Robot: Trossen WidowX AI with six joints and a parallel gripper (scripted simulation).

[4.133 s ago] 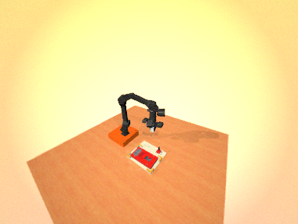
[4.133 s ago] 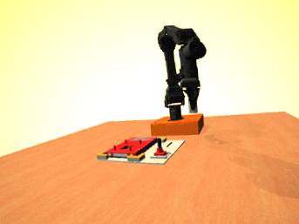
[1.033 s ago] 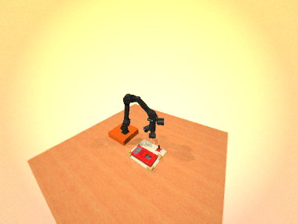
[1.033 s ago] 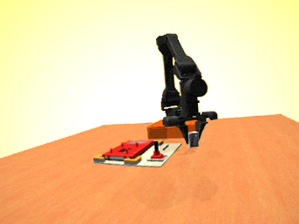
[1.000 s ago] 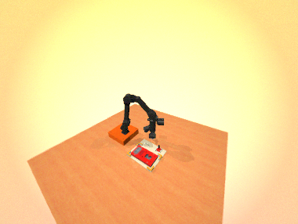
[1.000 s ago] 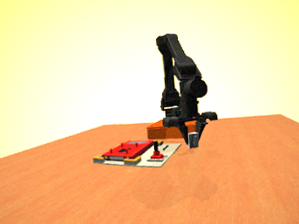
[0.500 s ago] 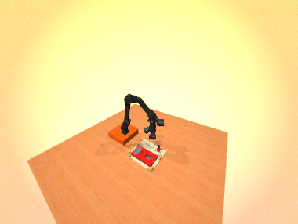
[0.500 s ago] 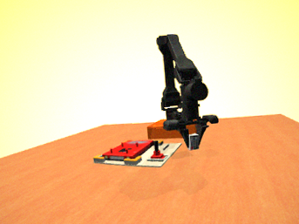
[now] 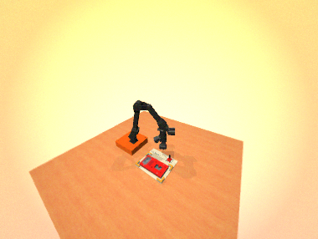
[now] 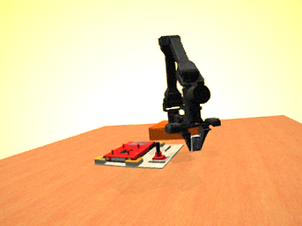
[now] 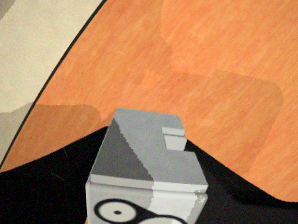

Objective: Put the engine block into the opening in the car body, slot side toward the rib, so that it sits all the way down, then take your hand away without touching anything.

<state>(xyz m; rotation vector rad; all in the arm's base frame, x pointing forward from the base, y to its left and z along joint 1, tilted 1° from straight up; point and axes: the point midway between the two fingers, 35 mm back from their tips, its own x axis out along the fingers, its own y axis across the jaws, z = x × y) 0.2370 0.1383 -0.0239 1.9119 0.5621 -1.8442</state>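
My gripper tip is now 10 mm past the engine block and 20 mm below it.
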